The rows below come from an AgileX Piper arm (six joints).
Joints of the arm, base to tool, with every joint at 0 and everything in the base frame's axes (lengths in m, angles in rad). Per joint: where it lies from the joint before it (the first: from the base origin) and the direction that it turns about. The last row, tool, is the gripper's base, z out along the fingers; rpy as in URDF.
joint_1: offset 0 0 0.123 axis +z
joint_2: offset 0 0 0 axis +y
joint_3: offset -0.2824 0 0.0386 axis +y
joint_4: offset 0.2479 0 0.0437 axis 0.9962 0 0.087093
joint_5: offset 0 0 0 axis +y
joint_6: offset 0.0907 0 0.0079 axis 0.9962 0 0.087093
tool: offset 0 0 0 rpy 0 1.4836 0
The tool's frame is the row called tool.
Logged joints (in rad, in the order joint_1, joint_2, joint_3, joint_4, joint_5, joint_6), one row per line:
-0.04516, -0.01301, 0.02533, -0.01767, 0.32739, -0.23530
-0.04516, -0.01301, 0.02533, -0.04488, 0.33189, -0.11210
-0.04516, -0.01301, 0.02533, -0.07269, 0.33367, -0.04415
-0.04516, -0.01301, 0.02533, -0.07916, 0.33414, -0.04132
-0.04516, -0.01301, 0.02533, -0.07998, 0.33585, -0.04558
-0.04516, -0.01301, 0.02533, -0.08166, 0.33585, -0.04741
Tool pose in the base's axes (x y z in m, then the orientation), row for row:
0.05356, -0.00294, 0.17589, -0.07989, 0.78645, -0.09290, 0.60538
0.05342, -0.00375, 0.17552, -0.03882, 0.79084, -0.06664, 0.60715
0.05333, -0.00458, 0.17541, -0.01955, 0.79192, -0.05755, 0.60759
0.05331, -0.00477, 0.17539, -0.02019, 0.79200, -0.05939, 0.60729
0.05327, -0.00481, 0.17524, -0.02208, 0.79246, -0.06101, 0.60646
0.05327, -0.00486, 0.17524, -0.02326, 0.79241, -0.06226, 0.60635
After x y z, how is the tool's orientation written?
As a quaternion, x y z w.
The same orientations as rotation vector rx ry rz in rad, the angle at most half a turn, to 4 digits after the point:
-0.1848, 1.8192, -0.2149
-0.0897, 1.8280, -0.1540
-0.0452, 1.8302, -0.1330
-0.0467, 1.8306, -0.1373
-0.0511, 1.8323, -0.1411
-0.0538, 1.8322, -0.1440

